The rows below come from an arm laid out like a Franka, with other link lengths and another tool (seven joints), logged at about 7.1 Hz.
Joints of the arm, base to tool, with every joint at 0 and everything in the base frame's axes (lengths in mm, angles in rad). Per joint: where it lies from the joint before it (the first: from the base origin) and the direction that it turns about. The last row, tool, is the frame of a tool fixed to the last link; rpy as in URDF.
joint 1: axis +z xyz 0 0 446.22
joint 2: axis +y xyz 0 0 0
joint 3: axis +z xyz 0 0 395
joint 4: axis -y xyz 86.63 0 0
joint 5: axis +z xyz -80.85 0 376.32
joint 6: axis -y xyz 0 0 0
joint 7: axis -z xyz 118.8 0 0
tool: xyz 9 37 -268.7 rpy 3.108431 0 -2.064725
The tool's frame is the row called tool.
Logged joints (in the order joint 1, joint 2, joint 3, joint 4, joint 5, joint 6, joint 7), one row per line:
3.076, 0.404, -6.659, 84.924, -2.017, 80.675, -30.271
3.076, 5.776, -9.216, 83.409, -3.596, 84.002, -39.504
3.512, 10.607, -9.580, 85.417, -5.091, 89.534, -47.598
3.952, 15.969, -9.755, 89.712, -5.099, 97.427, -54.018
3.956, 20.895, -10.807, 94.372, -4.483, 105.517, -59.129
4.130, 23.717, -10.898, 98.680, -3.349, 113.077, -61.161
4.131, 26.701, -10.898, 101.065, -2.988, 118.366, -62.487
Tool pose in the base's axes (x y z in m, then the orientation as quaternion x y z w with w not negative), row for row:
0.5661, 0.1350, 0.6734, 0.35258, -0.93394, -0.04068, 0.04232
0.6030, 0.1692, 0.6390, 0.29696, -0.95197, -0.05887, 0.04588
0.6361, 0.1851, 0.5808, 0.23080, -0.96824, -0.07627, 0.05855
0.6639, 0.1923, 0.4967, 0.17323, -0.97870, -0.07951, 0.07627
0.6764, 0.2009, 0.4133, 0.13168, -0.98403, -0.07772, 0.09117
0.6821, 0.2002, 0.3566, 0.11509, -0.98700, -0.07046, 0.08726
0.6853, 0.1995, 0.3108, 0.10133, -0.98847, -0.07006, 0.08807
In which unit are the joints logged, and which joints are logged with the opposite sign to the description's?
The joints are logged in degrees. Opposite sign: joint 3, joint 4, joint 5, joint 7.
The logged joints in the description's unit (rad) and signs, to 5 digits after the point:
0.05369, 0.00705, 0.11622, -1.48220, 0.03520, 1.40804, 0.52833
0.05369, 0.10081, 0.16085, -1.45576, 0.06276, 1.46611, 0.68947
0.06130, 0.18513, 0.16720, -1.49081, 0.08885, 1.56266, 0.83074
0.06898, 0.27871, 0.17026, -1.56577, 0.08899, 1.70042, 0.94279
0.06905, 0.36469, 0.18862, -1.64710, 0.07824, 1.84162, 1.03200
0.07208, 0.41394, 0.19021, -1.72229, 0.05845, 1.97357, 1.06746
0.07210, 0.46602, 0.19021, -1.76392, 0.05215, 2.06588, 1.09060

